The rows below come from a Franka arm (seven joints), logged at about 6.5 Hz.
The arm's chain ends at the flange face. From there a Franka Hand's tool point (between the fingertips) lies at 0.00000 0.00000 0.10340 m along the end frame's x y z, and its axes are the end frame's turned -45 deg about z.
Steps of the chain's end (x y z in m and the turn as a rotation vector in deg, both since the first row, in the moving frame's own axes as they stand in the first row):
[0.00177, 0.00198, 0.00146, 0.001, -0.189, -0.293]
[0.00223, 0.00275, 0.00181, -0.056, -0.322, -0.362]
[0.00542, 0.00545, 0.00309, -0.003, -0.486, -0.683]
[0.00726, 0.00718, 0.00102, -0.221, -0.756, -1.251]
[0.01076, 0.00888, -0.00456, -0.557, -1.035, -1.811]
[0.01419, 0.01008, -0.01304, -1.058, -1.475, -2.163]
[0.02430, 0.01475, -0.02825, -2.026, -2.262, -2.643]
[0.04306, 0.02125, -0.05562, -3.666, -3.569, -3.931]
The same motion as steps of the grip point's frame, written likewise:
[-0.00039, 0.00241, 0.00146, 0.134, -0.133, -0.293]
[-0.00085, 0.00318, 0.00181, 0.188, -0.267, -0.362]
[-0.00065, 0.00707, 0.00309, 0.342, -0.346, -0.683]
[-0.00120, 0.00954, 0.00101, 0.378, -0.691, -1.251]
[-0.00071, 0.01331, -0.00458, 0.338, -1.126, -1.811]
[-0.00033, 0.01669, -0.01309, 0.295, -1.791, -2.163]
[0.00128, 0.02744, -0.02840, 0.167, -3.032, -2.643]
[0.00621, 0.04591, -0.05603, -0.069, -5.116, -3.931]

